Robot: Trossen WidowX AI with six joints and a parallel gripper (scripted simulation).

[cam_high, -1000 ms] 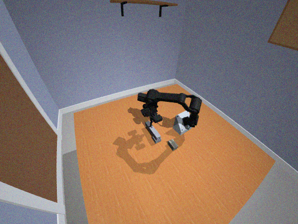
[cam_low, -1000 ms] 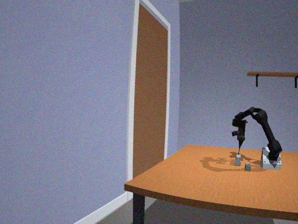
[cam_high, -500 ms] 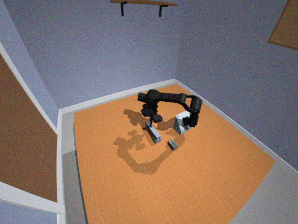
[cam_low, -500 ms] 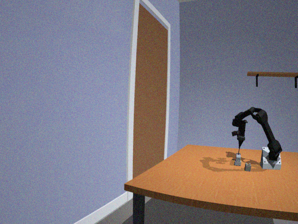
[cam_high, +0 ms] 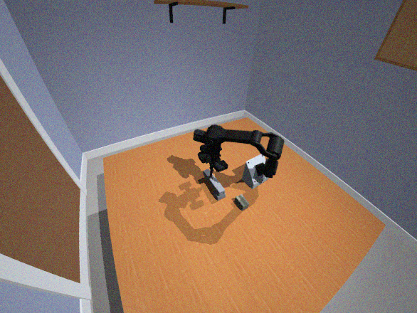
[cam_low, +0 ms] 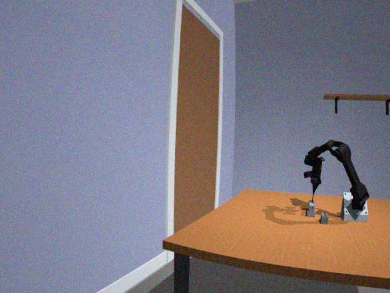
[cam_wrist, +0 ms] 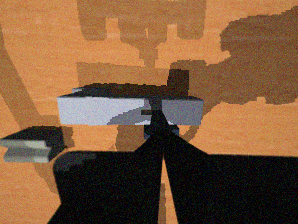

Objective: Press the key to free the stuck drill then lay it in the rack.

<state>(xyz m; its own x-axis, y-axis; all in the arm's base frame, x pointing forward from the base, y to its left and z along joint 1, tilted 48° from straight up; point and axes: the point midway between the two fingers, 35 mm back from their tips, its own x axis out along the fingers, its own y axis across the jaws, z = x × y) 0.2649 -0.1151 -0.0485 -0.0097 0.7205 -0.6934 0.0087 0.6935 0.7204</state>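
Now: gripper tip 30 mm above the dark key. From my gripper tip the other things lie so: grey holder block 90 mm below, 40 mm to the left; then drill 80 mm below, 60 mm to the left; then grey rack 210 mm to the left, 100 mm below, 70 mm behind.
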